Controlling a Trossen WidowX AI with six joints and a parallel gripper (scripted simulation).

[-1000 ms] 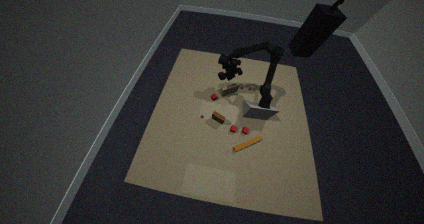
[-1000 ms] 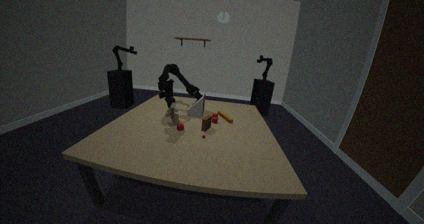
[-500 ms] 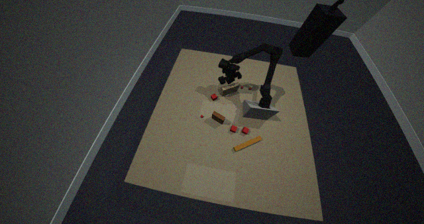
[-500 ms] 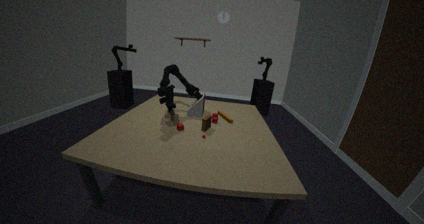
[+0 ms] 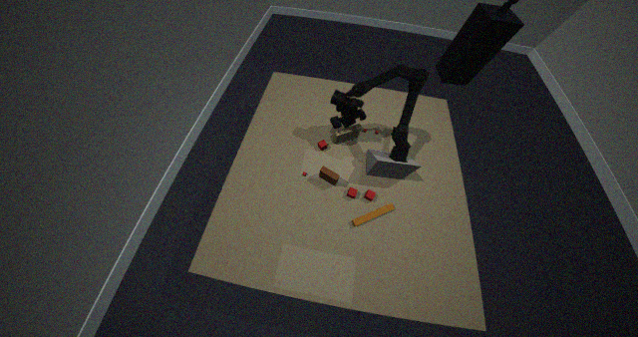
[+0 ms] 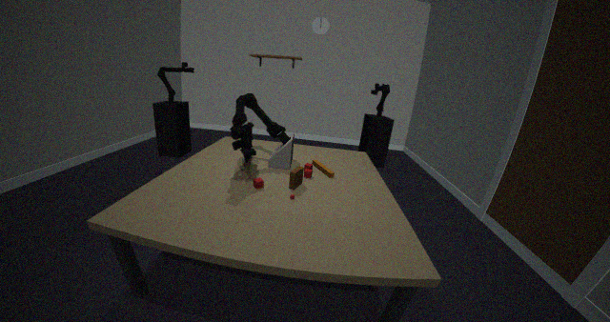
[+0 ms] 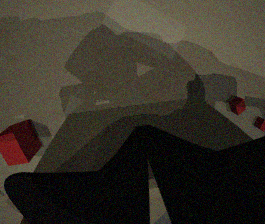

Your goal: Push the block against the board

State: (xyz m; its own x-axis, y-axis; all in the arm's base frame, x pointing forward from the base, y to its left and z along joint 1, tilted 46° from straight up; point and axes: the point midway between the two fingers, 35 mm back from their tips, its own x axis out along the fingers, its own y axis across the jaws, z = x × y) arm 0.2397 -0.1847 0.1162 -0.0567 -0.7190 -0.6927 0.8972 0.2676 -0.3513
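Now: gripper tip 29 cm to the right of the square block, 8 cm short of it and 3 cm above it. The rest, counted from my gripper tip: yellow board (46 cm to the left, 15 cm behind, 6 cm below).
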